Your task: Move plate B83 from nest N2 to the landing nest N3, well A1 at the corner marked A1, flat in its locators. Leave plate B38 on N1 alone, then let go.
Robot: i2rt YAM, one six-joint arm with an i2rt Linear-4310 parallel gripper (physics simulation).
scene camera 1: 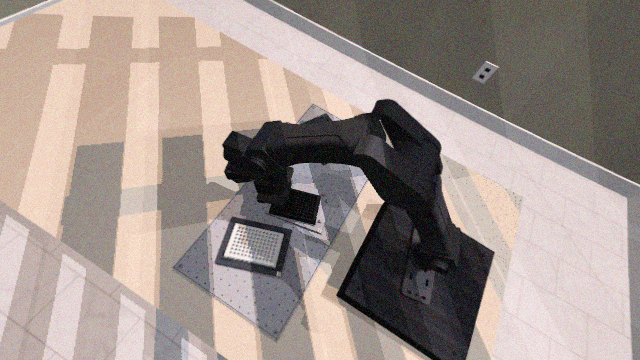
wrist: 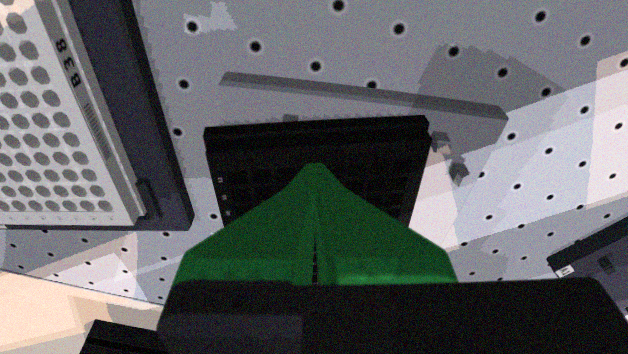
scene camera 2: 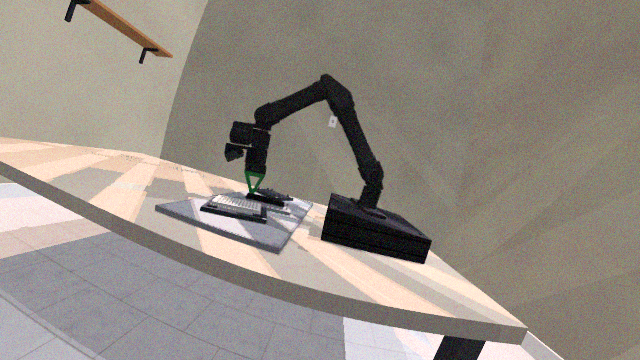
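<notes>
Plate B83 (scene camera 1: 300,206) (scene camera 2: 265,199) (wrist: 315,142) is black and lies at nest N2 (scene camera 1: 316,230), whose pale base shows beside it. In the wrist view a grey band slants beyond one plate edge; I cannot tell whether the plate sits flat. My gripper (scene camera 2: 253,192) (wrist: 314,177) points down with its green fingers together, empty, tips low over the plate; contact is unclear. The fingers hide part of the plate. The landing nest N3 (scene camera 1: 324,119) (scene camera 2: 278,194) (wrist: 595,250) is dark, partly hidden by the arm in scene camera 1; its A1 label (wrist: 565,271) shows.
White plate B38 (scene camera 1: 254,245) (scene camera 2: 235,204) (wrist: 35,135) sits in dark nest N1 (scene camera 1: 284,252) (scene camera 2: 232,216) (wrist: 165,175), beside N2. The nests stand on a perforated grey board (scene camera 1: 250,305) (scene camera 2: 280,242). The arm's black base box (scene camera 1: 380,290) (scene camera 2: 375,237) stands beside the board.
</notes>
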